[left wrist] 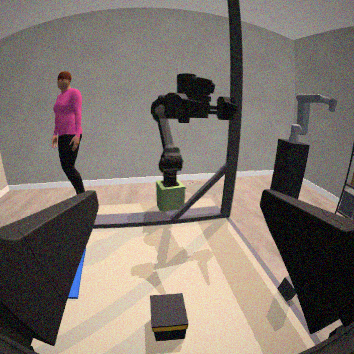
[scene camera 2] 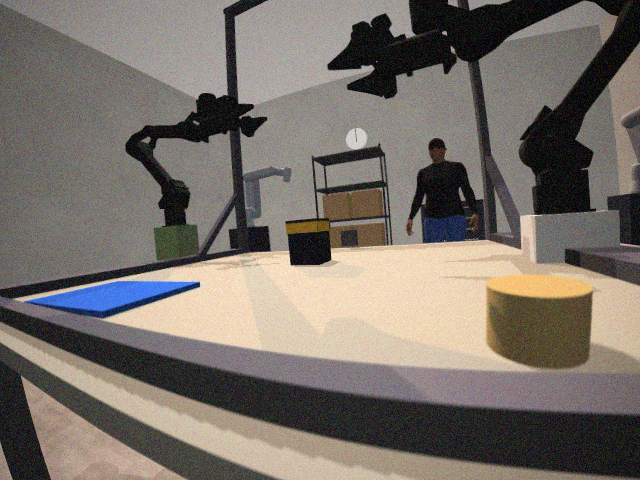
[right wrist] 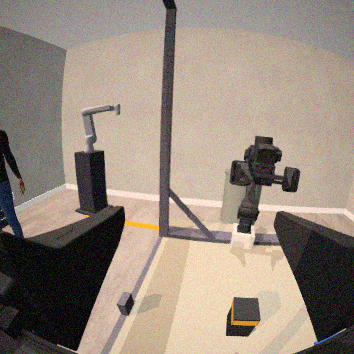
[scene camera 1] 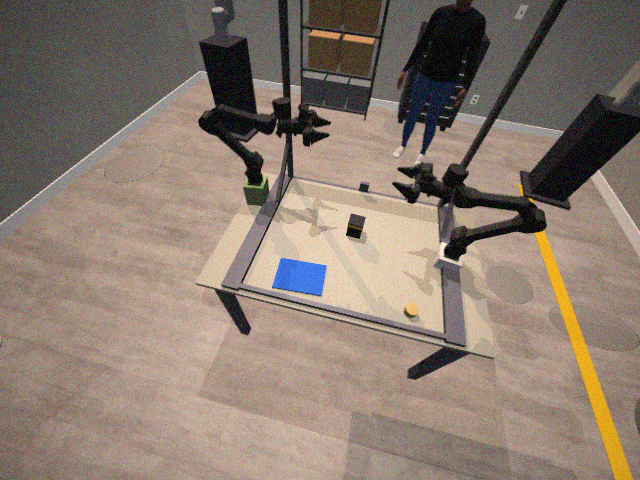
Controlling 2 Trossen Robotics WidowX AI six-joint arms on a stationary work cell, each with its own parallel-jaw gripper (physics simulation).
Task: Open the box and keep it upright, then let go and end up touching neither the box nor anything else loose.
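Frame: origin at the left arm's base, x right, y up, z back, level; centimetres.
Seen in the pictures: left gripper, fingertip midpoint: [left wrist: 181, 198] [scene camera 2: 338, 78] [right wrist: 270, 183] [scene camera 1: 395, 175]; right gripper, fingertip midpoint: [left wrist: 219, 105] [scene camera 2: 260, 112] [right wrist: 203, 217] [scene camera 1: 330, 128]; left arm's base, origin of the base link: [scene camera 2: 562, 213] [right wrist: 243, 229] [scene camera 1: 451, 253]; right arm's base, origin of the base link: [left wrist: 169, 183] [scene camera 1: 255, 181].
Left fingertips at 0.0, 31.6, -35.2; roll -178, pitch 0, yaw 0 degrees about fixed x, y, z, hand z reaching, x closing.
Offsets run from my left fingertips to a thing's top centre, as dx, dy, dz. "spot": to the spot under its first point.
A small black box {-1.2, -28.9, -9.7} [scene camera 1: 354, 227] [scene camera 2: 309, 245] [left wrist: 169, 312] [right wrist: 245, 312] with a yellow band near its top stands upright on the table, around the middle toward the back. Its dark top lies flat and looks closed. My left gripper [scene camera 1: 397, 177] [scene camera 2: 339, 78] [left wrist: 181, 198] [right wrist: 270, 183] is open and empty, raised high above the table to the right of the box in the scene views. My right gripper [scene camera 1: 328, 129] [scene camera 2: 258, 112] [right wrist: 203, 217] is open and empty, raised high at the back left. Both are well apart from the box.
A flat blue square {spot: -35.5, -37.5, -23.6} [scene camera 1: 299, 277] [scene camera 2: 116, 297] [left wrist: 76, 280] lies at the front left. A yellow cylinder {-31.5, -34.8, +24.0} [scene camera 1: 411, 310] [scene camera 2: 539, 325] stands at the front right. A small dark block {+30.1, -32.6, -14.1} [scene camera 1: 364, 186] [left wrist: 287, 289] [right wrist: 125, 303] sits at the back edge. Upright frame posts [scene camera 1: 285, 77] [scene camera 2: 234, 103] [left wrist: 234, 125] [right wrist: 166, 125] rise beside the table.
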